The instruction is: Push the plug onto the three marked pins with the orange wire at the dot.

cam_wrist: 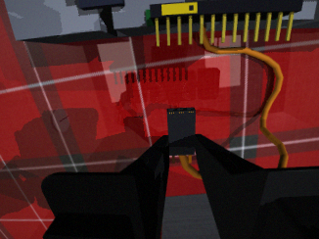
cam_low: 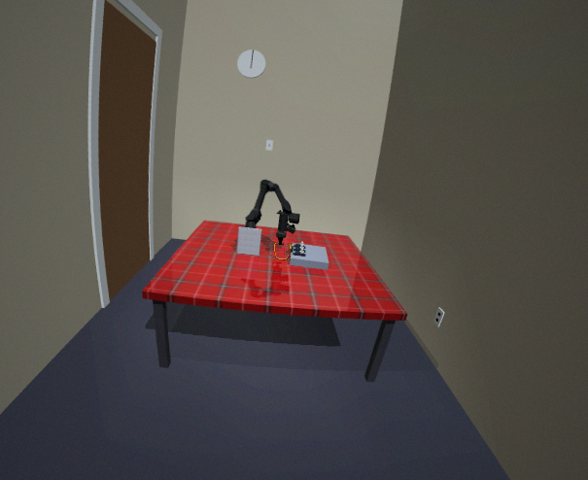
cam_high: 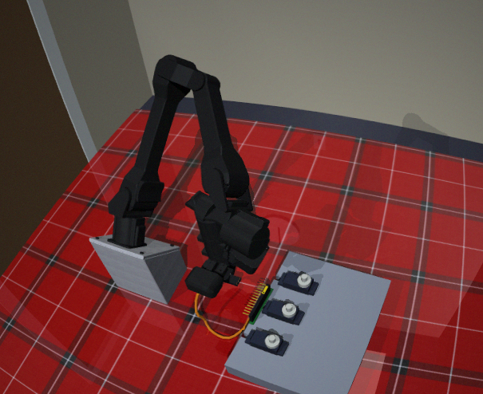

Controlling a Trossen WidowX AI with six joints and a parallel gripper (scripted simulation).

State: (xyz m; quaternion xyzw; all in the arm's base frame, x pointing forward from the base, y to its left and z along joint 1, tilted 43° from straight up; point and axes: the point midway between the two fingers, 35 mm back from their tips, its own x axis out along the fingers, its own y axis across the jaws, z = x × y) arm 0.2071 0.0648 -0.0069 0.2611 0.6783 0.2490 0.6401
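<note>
Now: the yellow band 8 cm ahead of my gripper tip. The rest, counted from my gripper tip: grey holder plate 24 cm ahead, 4 cm to the right, 5 cm below.
</note>
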